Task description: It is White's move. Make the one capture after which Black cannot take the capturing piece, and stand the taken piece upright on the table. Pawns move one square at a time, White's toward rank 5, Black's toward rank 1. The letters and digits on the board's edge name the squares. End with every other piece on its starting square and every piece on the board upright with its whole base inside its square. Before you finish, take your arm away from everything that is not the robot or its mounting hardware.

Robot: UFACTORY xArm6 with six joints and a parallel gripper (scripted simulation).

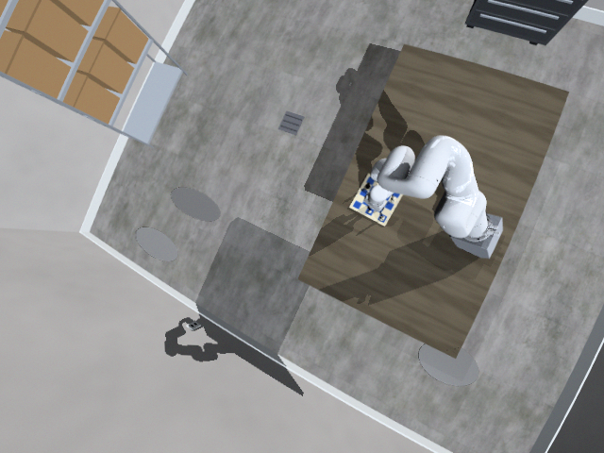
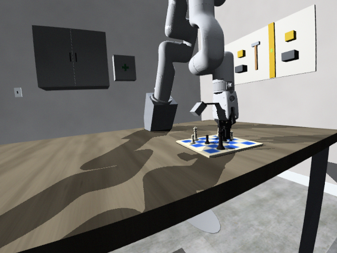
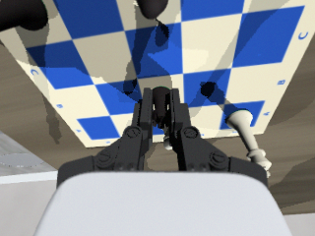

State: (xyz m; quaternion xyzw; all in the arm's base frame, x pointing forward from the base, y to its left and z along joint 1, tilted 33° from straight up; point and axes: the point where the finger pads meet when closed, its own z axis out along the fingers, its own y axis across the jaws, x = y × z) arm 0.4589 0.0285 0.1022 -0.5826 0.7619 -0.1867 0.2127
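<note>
My gripper is now 1 cm past the cream chessboard, 4 cm to the left of it and 3 cm above it. Also, from my hand: black pawn: 2 cm behind, 7 cm to the right, 1 cm below; then tall white piece: 7 cm behind, 5 cm to the left; then tall black piece: 6 cm ahead, 9 cm to the right.
</note>
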